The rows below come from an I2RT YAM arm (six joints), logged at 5 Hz.
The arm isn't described. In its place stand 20 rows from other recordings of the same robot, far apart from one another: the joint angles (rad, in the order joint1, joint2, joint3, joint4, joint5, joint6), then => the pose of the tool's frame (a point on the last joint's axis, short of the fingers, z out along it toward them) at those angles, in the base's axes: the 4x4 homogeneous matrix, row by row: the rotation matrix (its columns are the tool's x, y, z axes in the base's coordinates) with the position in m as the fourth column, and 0 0 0 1 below.
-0.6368 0.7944 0.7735 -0.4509 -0.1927 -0.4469 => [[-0.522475 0.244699 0.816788 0.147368], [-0.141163 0.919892 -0.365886 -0.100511], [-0.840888 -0.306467 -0.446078 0.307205], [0 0 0 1]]
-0.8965 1.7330 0.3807 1.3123 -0.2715 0.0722 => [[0.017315 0.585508 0.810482 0.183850], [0.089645 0.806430 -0.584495 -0.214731], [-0.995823 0.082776 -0.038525 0.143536], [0 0 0 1]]
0.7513 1.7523 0.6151 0.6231 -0.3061 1.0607 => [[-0.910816 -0.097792 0.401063 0.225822], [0.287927 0.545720 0.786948 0.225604], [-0.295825 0.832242 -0.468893 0.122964], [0 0 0 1]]
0.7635 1.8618 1.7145 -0.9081 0.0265 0.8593 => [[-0.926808 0.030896 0.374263 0.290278], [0.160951 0.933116 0.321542 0.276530], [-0.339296 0.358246 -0.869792 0.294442], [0 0 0 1]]
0.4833 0.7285 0.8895 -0.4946 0.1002 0.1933 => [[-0.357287 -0.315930 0.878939 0.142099], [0.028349 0.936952 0.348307 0.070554], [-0.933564 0.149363 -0.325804 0.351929], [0 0 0 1]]
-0.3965 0.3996 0.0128 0.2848 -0.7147 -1.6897 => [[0.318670 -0.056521 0.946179 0.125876], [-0.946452 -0.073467 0.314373 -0.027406], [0.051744 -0.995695 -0.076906 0.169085], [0 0 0 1]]
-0.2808 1.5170 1.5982 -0.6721 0.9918 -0.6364 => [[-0.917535 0.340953 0.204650 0.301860], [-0.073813 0.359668 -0.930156 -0.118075], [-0.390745 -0.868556 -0.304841 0.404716], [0 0 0 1]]
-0.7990 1.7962 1.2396 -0.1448 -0.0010 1.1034 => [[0.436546 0.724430 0.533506 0.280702], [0.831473 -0.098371 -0.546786 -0.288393], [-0.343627 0.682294 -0.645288 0.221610], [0 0 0 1]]
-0.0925 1.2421 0.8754 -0.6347 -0.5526 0.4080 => [[-0.850396 0.146264 0.505404 0.241927], [0.418056 0.771082 0.480272 -0.003675], [-0.319462 0.619709 -0.716872 0.243692], [0 0 0 1]]
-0.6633 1.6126 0.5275 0.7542 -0.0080 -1.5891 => [[-0.604951 -0.267122 0.750120 0.238234], [-0.796126 0.185504 -0.575996 -0.185796], [0.014711 -0.945639 -0.324884 0.153007], [0 0 0 1]]
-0.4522 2.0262 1.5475 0.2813 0.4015 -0.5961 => [[-0.565302 0.519037 0.641120 0.430988], [-0.299912 0.594707 -0.745906 -0.224828], [-0.768431 -0.613942 -0.180524 0.270058], [0 0 0 1]]
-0.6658 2.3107 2.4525 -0.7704 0.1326 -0.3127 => [[-0.654224 0.520341 0.548850 0.406387], [0.126113 0.790599 -0.599207 -0.325178], [-0.745712 -0.322798 -0.582851 0.338234], [0 0 0 1]]
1.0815 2.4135 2.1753 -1.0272 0.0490 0.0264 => [[-0.471190 -0.862545 0.184381 0.237595], [-0.828793 0.504493 0.242052 0.442491], [-0.301800 -0.038761 -0.952583 0.185189], [0 0 0 1]]
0.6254 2.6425 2.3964 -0.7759 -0.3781 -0.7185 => [[-0.059780 -0.982404 0.176942 0.446228], [-0.797750 0.153568 0.583106 0.338429], [-0.600018 -0.106297 -0.792893 0.147004], [0 0 0 1]]
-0.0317 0.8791 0.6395 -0.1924 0.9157 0.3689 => [[-0.123818 0.840262 0.527854 0.189755], [0.223721 0.541889 -0.810126 -0.034261], [-0.966757 0.017784 -0.255080 0.276906], [0 0 0 1]]
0.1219 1.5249 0.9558 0.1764 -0.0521 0.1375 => [[-0.399450 -0.115528 0.909447 0.345010], [0.088969 0.982460 0.163880 0.044134], [-0.912428 0.146374 -0.382165 0.253819], [0 0 0 1]]
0.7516 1.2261 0.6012 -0.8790 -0.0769 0.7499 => [[-0.999985 -0.004083 -0.003763 0.123731], [-0.004444 0.994812 0.101636 0.119382], [0.003328 0.101651 -0.994815 0.158056], [0 0 0 1]]
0.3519 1.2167 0.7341 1.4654 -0.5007 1.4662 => [[-0.467763 -0.834463 0.291324 0.211604], [0.757652 -0.208832 0.618346 0.095903], [-0.455149 0.509962 0.729916 0.388126], [0 0 0 1]]
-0.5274 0.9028 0.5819 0.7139 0.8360 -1.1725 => [[-0.728570 0.665600 0.161747 0.158059], [-0.290788 -0.086749 -0.952847 -0.122625], [-0.620184 -0.741250 0.256751 0.337897], [0 0 0 1]]
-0.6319 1.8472 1.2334 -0.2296 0.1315 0.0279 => [[-0.584153 0.672488 0.454451 0.319645], [0.461890 0.735842 -0.495170 -0.239774], [-0.667400 -0.079348 -0.740460 0.193783], [0 0 0 1]]
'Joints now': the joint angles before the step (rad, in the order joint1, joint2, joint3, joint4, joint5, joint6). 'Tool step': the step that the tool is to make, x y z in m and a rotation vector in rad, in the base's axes. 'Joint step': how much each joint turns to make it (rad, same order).
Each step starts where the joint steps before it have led.
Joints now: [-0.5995 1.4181 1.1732 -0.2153 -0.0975 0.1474]
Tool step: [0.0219 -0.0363 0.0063 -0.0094 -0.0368 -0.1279]
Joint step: [-0.0407 0.1403 0.1384 0.0404 0.0730 0.0497]
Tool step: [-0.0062 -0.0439 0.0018 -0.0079 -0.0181 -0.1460]
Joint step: [-0.0954 0.0844 0.0866 0.0169 0.0442 0.0252]
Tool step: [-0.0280 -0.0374 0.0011 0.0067 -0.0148 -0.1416]
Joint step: [-0.1152 0.0264 0.0311 0.0002 0.0184 0.0243]
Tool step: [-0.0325 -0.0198 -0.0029 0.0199 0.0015 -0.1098]
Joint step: [-0.0943 -0.0147 -0.0208 -0.0111 0.0098 0.0165]
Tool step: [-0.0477 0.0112 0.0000 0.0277 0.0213 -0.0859]
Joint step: [-0.0898 -0.1283 -0.1172 -0.0457 -0.0024 -0.0040]
